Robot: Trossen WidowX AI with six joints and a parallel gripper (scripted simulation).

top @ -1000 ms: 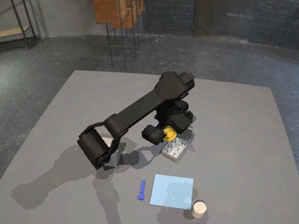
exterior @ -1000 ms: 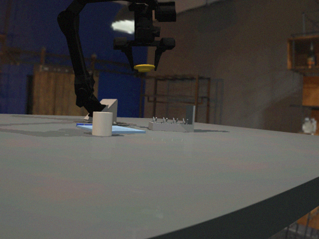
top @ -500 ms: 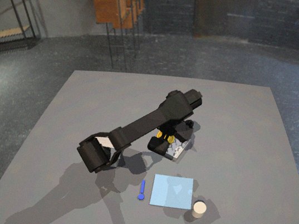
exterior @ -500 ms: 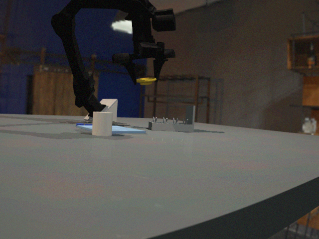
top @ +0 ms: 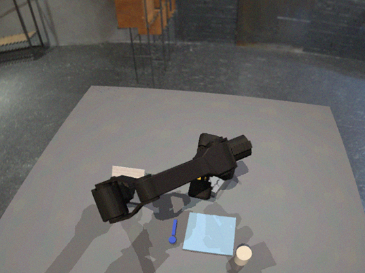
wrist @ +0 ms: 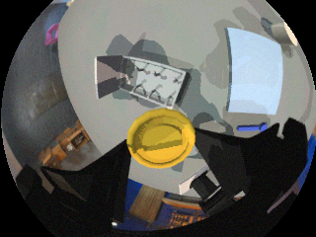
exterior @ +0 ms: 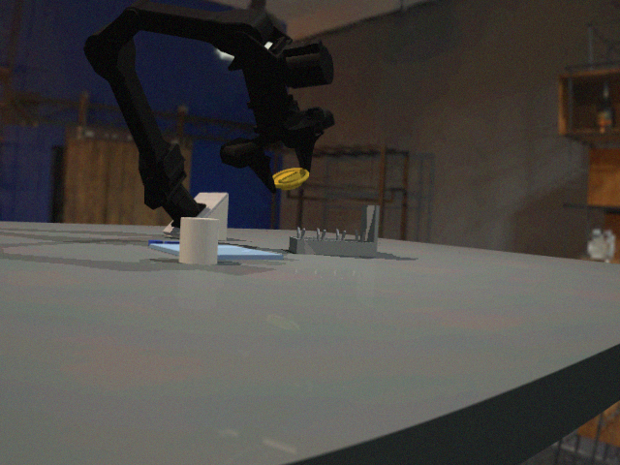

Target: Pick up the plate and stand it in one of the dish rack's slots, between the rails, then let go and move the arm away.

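My gripper tip is 50 mm short of the grey dish rack, 50 mm to the right of it and 80 mm above it. Round my gripper tip: blue spoon: 50 mm behind, 180 mm to the right, 100 mm below; then light blue mat: 60 mm ahead, 160 mm to the right, 100 mm below; then yellow plate: 10 mm above.
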